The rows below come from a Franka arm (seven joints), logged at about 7 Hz.
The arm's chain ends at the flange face. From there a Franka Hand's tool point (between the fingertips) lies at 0.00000 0.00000 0.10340 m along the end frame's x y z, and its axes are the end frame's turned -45 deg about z.
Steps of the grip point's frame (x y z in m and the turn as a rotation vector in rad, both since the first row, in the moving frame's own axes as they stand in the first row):
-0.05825 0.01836 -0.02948 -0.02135 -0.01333 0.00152
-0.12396 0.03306 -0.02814 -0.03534 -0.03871 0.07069
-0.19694 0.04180 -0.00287 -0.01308 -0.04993 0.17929
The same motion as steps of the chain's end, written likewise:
-0.02879 0.05164 -0.02945 -0.02452 0.00567 0.00152
-0.06384 0.10563 -0.02800 -0.05236 -0.00238 0.07069
-0.10661 0.16448 -0.00273 -0.04455 -0.02606 0.17929

